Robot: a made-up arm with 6 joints. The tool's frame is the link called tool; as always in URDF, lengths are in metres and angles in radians. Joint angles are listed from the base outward. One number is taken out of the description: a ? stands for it. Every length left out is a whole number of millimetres.
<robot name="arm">
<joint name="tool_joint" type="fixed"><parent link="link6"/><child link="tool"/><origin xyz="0.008 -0.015 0" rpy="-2.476 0.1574 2.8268"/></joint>
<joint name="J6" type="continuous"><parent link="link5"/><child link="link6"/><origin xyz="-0.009 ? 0" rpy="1.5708 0 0"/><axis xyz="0 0 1"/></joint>
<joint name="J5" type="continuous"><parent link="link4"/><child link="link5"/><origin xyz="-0.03 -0.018 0" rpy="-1.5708 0 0"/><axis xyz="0 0 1"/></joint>
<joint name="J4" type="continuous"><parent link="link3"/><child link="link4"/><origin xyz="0.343 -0.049 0" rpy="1.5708 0 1.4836"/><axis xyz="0 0 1"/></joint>
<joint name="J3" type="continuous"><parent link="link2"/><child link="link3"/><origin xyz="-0.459 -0.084 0"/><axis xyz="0 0 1"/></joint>
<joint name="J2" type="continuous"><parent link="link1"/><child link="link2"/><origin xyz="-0.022 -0.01 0" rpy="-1.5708 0 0"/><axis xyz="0 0 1"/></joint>
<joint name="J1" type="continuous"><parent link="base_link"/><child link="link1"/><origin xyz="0.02 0.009 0.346"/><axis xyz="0 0 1"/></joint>
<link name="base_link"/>
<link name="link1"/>
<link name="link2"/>
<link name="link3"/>
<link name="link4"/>
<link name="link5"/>
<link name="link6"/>
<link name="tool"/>
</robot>
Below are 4 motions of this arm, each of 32 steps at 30 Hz.
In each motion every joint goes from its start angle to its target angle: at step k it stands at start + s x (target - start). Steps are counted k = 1, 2, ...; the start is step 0. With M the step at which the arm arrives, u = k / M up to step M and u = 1 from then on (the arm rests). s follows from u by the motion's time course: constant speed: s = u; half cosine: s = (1 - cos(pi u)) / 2; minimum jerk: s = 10 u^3 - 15 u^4 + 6 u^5.
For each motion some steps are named. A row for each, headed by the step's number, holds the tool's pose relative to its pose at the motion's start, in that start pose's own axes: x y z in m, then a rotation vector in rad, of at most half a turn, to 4 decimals.
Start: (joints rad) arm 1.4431 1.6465 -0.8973 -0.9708 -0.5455 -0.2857
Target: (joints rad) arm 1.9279 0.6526 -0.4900 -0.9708 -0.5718 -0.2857
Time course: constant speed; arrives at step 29
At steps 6, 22, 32:
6: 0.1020 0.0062 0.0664 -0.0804 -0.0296 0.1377
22: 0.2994 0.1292 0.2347 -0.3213 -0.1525 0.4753
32: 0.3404 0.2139 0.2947 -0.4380 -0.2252 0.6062

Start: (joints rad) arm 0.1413 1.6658 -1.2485 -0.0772 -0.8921 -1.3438
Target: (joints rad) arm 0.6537 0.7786 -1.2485 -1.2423 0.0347 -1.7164
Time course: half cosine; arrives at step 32
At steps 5, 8, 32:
5: 0.0256 -0.0289 0.0206 0.0008 -0.0236 0.0892
8: 0.0609 -0.0668 0.0558 -0.0015 -0.0437 0.2229
32: 0.1171 -0.1817 0.5036 -0.0810 0.6268 1.1739

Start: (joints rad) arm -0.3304 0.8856 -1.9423 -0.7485 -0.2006 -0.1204
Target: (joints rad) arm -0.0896 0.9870 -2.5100 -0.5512 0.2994 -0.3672
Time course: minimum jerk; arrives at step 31
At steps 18, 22, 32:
18: -0.0342 -0.0787 0.0759 -0.1325 0.0496 -0.1553
22: -0.0478 -0.0933 0.1012 -0.1560 0.0502 -0.2110
32: -0.0587 -0.1012 0.1202 -0.1684 0.0458 -0.2533

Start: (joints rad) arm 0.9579 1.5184 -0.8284 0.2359 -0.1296 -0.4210
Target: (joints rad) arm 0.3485 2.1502 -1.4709 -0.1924 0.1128 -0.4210
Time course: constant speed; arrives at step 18
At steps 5, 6, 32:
5: -0.0462 -0.1021 0.0025 -0.0661 0.1230 -0.0368
6: -0.0590 -0.1222 0.0054 -0.0787 0.1483 -0.0463
32: -0.2945 -0.3182 0.1059 -0.2113 0.4619 -0.2160

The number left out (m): -0.186
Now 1 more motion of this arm.
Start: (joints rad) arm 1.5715 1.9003 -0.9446 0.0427 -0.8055 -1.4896
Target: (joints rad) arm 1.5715 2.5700 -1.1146 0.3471 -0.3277 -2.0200
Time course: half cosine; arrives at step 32
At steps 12, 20, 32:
12: 0.0126 0.0875 -0.1252 0.3211 0.0133 0.0557
20: 0.0420 0.2305 -0.2478 0.7076 -0.0292 0.1549
32: 0.0753 0.3654 -0.3140 1.0010 -0.1144 0.2489

